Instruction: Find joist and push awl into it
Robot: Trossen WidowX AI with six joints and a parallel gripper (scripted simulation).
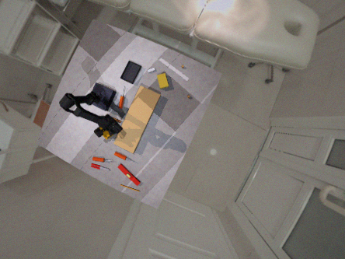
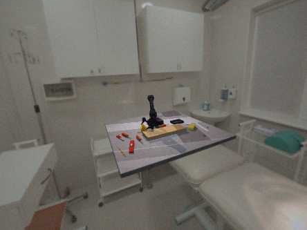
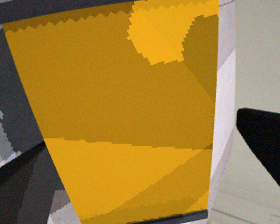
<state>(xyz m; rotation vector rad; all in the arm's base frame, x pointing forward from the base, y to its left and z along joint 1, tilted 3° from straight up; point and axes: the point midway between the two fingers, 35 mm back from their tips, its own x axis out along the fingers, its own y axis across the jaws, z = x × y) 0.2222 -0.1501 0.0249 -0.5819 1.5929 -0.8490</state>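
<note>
The yellow stud finder is 30 mm below my gripper tip, 20 mm to the right of it and 20 mm ahead of it. From my gripper tip the other things lie so: pencil (440 mm ahead, 280 mm to the right, 50 mm below); then awl (120 mm to the left, 40 mm below, 20 mm behind); then red level (370 mm ahead, 180 mm to the right, 30 mm below).
</note>
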